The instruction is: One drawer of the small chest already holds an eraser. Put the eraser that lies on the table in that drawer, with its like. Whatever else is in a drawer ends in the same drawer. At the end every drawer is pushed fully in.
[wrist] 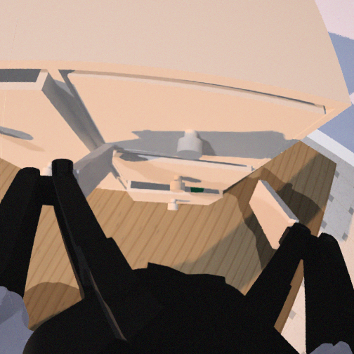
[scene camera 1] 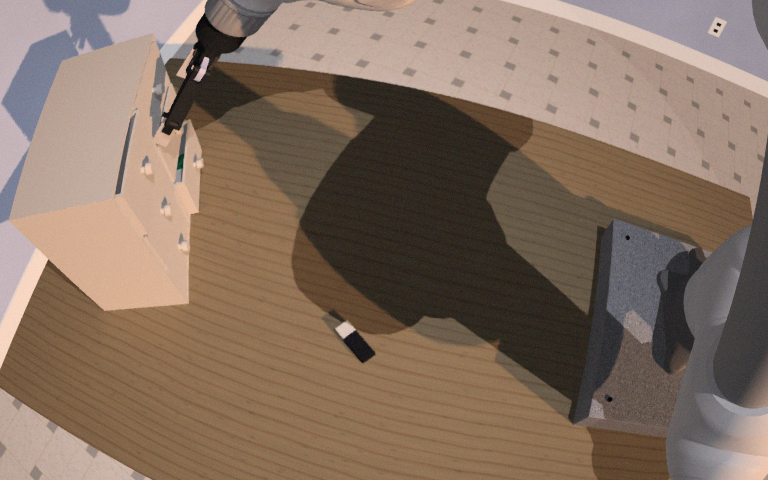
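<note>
The eraser (scene camera 1: 355, 341), black with a white end, lies on the wooden table (scene camera 1: 254, 407). The small chest (scene camera 1: 73, 135) (wrist: 175, 35) stands at the left in the scene view. Its far-side lower drawer (scene camera 1: 191, 192) (wrist: 170, 198) is pulled out, with something green (scene camera 1: 180, 162) (wrist: 196, 189) partly showing inside. The near-side top drawer (wrist: 25, 110) is a little out, with a dark slit at its top. The far-side top drawer (wrist: 120, 105) shows a thin gap at its top edge. My gripper (scene camera 1: 168, 129) (wrist: 184, 174) is open and empty in front of the chest's far side. No second eraser is recognisable.
A grey metal base plate (scene camera 1: 640, 362) carries the arm at the right of the table. The far table edge and tiled floor (scene camera 1: 453, 50) lie behind. Several round knobs stick out from the chest's front. A broad shadow covers the middle of the table.
</note>
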